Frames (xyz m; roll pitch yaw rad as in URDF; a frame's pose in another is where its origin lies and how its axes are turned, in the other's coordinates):
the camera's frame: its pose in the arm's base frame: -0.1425 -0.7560 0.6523 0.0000 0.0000 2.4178
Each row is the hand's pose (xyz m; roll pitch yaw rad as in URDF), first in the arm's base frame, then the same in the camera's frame.
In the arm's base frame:
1: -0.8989 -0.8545 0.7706 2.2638 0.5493 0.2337
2: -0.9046 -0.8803 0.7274 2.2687 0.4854 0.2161
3: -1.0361 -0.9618 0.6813 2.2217 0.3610 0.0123
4: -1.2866 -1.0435 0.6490 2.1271 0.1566 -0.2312
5: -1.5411 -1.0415 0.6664 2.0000 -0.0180 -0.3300
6: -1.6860 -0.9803 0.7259 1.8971 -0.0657 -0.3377
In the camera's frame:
1: 0.5015 0.5747 0.1183 2.2638 0.5493 -2.1841
2: 0.4887 0.5978 0.0751 2.2687 0.4854 -2.2017
3: 0.5333 0.7460 0.0290 2.2217 0.3610 -2.4055
4: 0.6669 0.9731 -0.0033 2.1271 0.1566 -2.6490
5: 0.8589 1.1401 0.0141 2.0000 -0.0180 -2.7478
6: 1.0080 1.1902 0.0736 1.8971 -0.0657 -2.7555

